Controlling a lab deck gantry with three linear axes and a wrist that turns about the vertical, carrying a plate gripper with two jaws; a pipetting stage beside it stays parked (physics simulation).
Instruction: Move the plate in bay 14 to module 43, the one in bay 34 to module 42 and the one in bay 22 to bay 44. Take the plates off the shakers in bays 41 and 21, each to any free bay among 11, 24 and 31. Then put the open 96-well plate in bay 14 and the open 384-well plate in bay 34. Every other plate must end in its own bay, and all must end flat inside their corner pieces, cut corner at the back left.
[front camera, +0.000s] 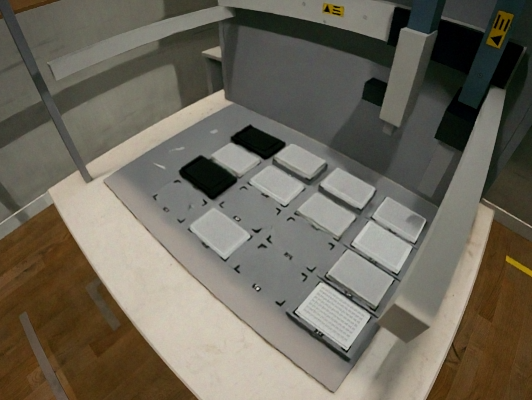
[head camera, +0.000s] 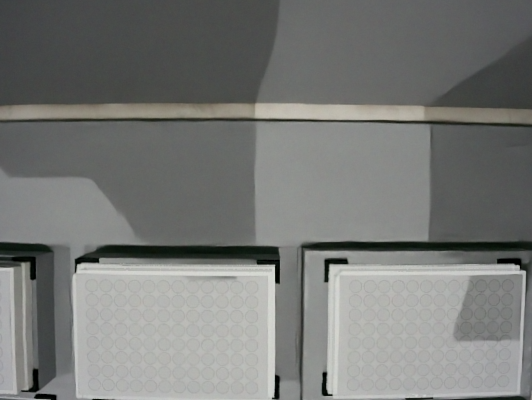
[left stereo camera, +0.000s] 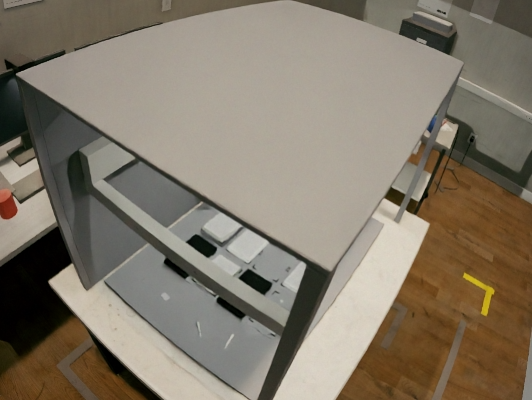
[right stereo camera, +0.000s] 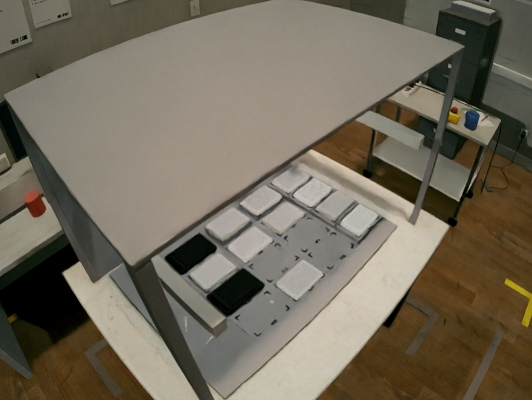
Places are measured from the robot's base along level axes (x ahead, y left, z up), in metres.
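Pixels of known places: gripper, fingertip midpoint: (front camera: 433, 175); robot's base at its link origin: (front camera: 154, 197) (left stereo camera: 274, 335) (right stereo camera: 257, 335).
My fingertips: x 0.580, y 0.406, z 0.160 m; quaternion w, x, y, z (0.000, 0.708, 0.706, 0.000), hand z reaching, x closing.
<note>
Ahead of a thing's pixels: the offset from my fingertips to its top centre. "pt": to the spot under its first point.
My gripper (front camera: 440, 167) hangs high at the back right in the front view; one jaw shows, the other is hidden, and no plate shows under it. The shakers in bay 41 {dz -0.129, dx -0.520, dy -0.041 m} (front camera: 258, 141) (right stereo camera: 191, 253) and bay 21 {dz -0.129, dx -0.520, dy -0.255 m} (front camera: 208, 176) (right stereo camera: 236, 291) are black and bare. The open plate {dz -0.131, dx -0.024, dy -0.363 m} (front camera: 334, 315) (right stereo camera: 359, 220) lies in bay 14. Lidded-looking plates lie in bay 31 {pt dz -0.145, dx -0.503, dy -0.152 m} (front camera: 236, 159), bay 24 {pt dz -0.131, dx -0.024, dy -0.260 m} (front camera: 360, 277), bay 42 {pt dz -0.127, dx -0.344, dy -0.053 m} (front camera: 300, 161), module 43 {dz -0.127, dx -0.188, dy -0.042 m} (front camera: 347, 187) (head camera: 172, 335) and bay 44 {pt dz -0.131, dx -0.023, dy -0.056 m} (front camera: 399, 220) (head camera: 430, 332). A plate {dz -0.131, dx -0.024, dy -0.149 m} (front camera: 382, 246) lies in bay 34, its wells unclear.
Other plates lie in bay 12 {pt dz -0.145, dx -0.343, dy -0.365 m} (front camera: 220, 232), bay 32 {pt dz -0.146, dx -0.344, dy -0.158 m} (front camera: 276, 185) and bay 33 {pt dz -0.145, dx -0.183, dy -0.156 m} (front camera: 326, 215). Bays 11, 22, 23 and 13 hold no plate. The parked-looking pipetting stage (front camera: 407, 80) hangs left of my gripper. A pale rail (front camera: 450, 215) runs along the right side.
</note>
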